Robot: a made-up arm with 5 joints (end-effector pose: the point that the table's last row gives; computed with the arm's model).
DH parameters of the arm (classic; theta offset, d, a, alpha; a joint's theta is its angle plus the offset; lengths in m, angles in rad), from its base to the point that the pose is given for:
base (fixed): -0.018 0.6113 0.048 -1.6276
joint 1: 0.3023 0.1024 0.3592 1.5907
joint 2: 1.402 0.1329 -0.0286 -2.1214
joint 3: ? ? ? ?
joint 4: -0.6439 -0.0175 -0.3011 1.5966
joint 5: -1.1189 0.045 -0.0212 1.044
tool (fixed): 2.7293 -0.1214 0 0
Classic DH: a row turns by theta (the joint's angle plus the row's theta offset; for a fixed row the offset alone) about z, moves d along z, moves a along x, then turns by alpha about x.
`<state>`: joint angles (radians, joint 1 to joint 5).
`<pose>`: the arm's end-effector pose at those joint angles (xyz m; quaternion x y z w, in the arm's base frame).
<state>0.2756 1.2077 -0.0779 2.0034 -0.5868</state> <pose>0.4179 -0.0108 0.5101 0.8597 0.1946 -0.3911 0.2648</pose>
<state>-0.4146 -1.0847 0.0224 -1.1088 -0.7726</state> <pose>0.5007 -0.1516 0.8974 -0.0027 -0.3186 0.9452 0.0714</pose>
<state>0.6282 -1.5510 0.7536 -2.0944 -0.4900</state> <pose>0.2126 -0.1220 0.5119 0.4122 -0.4045 0.3479 0.7385</pose>
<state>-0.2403 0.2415 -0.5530 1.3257 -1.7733</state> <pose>0.2799 0.0171 0.8730 0.8411 0.4306 -0.1494 0.2912</pose>
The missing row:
joint 3: 1.4387 -0.1098 0.0207 -1.7279
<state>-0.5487 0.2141 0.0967 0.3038 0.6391</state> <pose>0.3635 0.0156 1.1470 0.0739 -0.6868 -0.5467 0.4733</pose>
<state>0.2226 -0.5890 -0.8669 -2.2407 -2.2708</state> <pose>0.7294 0.1913 0.3910 0.4562 -0.5638 0.5264 0.4437</pose>
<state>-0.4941 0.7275 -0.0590 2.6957 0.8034</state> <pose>0.4580 -0.0286 0.6103 -0.7680 0.4040 0.3787 0.3218</pose>
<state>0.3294 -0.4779 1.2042 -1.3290 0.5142</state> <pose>0.6250 -0.2411 0.5570 -0.9178 0.1986 -0.3379 0.0642</pose>
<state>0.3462 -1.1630 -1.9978 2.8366 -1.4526</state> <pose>0.4699 0.2432 0.5222 -0.7560 0.5467 -0.2830 0.2223</pose>
